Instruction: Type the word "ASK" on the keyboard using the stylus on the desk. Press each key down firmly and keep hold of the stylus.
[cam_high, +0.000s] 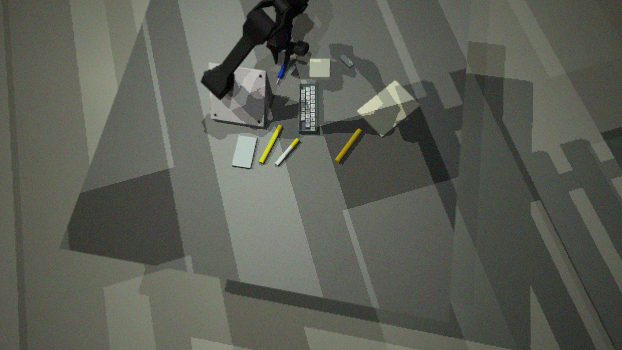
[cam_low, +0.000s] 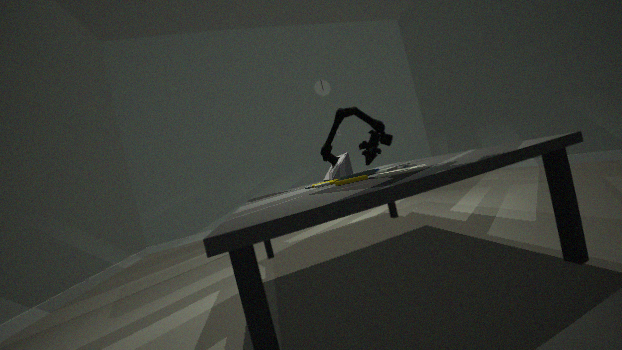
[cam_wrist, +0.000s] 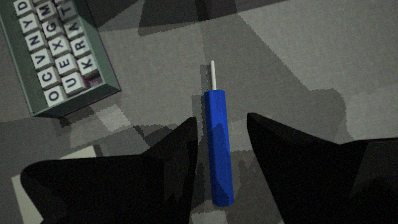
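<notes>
My gripper tip is now 10 mm to the left of the blue stylus and 40 mm above it. From my gripper tip the other things lie so: cream note: 140 mm ahead, 50 mm to the left, 50 mm below; thin grey stylus tip: 50 mm to the right, 40 mm below; grey eraser: 230 mm ahead, 100 mm to the left, 50 mm below.
</notes>
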